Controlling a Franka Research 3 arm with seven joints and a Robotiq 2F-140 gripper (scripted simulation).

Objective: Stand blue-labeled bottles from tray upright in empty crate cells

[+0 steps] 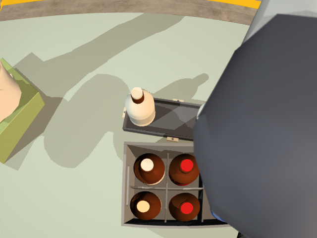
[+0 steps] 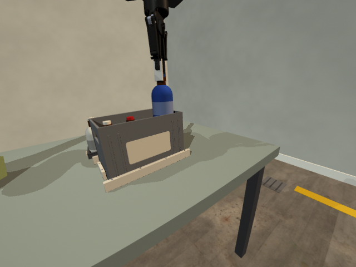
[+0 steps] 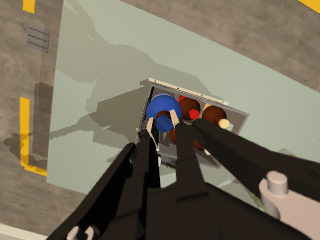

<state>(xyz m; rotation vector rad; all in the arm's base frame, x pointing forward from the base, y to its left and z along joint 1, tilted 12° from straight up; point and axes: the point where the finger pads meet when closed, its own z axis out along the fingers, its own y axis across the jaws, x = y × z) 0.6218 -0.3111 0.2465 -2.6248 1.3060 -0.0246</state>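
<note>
The blue-labeled bottle is 90 mm below my hand. Also, from my hand: grey crate 230 mm below, 90 mm behind, 40 mm to the left; cream-labeled bottle 250 mm to the left, 230 mm below, 210 mm behind; dark tray 300 mm below, 240 mm to the left, 110 mm behind.
</note>
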